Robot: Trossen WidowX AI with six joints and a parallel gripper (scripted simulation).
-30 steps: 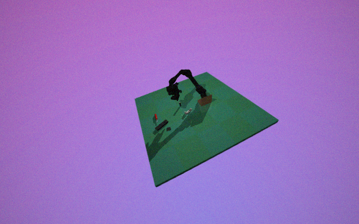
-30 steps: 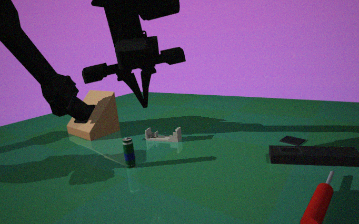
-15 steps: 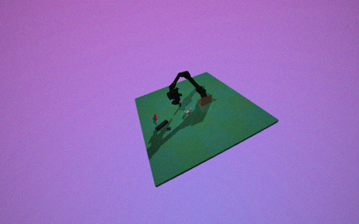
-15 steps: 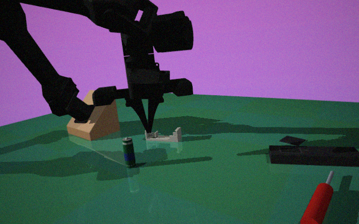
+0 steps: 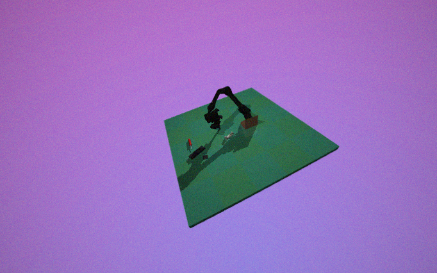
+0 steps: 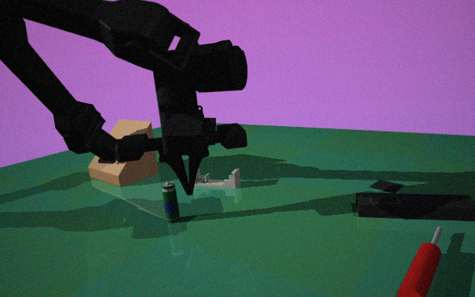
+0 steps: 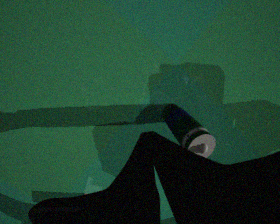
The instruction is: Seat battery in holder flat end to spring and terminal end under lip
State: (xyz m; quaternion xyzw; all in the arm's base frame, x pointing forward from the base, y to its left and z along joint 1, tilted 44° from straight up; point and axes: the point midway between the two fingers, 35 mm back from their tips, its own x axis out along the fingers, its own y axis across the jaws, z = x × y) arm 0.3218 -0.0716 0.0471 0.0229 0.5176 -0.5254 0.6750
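Now: gripper tip 20 mm past the battery, 20 mm to the left of it and 10 mm above it. Also, from my gripper tip: red-handled screwdriver (320 mm ahead, 30 mm to the left, 30 mm below); long black bar (300 mm ahead, 160 mm to the left, 30 mm below); black tile (250 mm ahead, 240 mm to the left, 40 mm below).
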